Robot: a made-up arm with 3 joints.
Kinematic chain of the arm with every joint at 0, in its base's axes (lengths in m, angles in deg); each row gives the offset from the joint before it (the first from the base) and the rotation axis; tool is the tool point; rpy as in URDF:
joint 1: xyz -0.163 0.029 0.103 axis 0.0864 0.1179 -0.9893
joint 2: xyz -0.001 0 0.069 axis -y
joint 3: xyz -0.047 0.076 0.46 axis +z
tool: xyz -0.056 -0.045 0.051 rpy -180 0 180
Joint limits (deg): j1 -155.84..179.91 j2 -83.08..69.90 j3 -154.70..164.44
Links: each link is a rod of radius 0.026 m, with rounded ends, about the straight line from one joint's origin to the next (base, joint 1, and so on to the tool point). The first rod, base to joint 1, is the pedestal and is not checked.
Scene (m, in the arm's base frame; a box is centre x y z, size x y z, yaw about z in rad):
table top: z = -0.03
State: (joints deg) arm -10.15 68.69 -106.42
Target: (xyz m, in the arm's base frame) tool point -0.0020 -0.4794 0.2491
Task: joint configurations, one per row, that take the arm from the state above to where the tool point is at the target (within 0.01 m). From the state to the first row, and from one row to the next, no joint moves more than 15 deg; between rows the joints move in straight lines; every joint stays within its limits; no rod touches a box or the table.
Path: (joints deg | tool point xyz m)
1: -24.72 68.74 -104.05 | -0.6909 -0.0473 0.2576
2: -39.28 68.78 -101.68 | -0.6599 -0.1753 0.2424
3: -53.85 68.83 -99.30 | -0.5969 -0.2919 0.2314
4: -68.41 68.88 -96.93 | -0.5060 -0.3890 0.2252
5: -82.98 68.92 -94.56 | -0.3932 -0.4602 0.2242
6: -97.55 68.97 -92.19 | -0.2658 -0.5005 0.2281
7: -112.11 69.02 -89.81 | -0.1325 -0.5071 0.2366
8: -126.68 69.06 -87.44 | -0.0020 -0.4794 0.2491

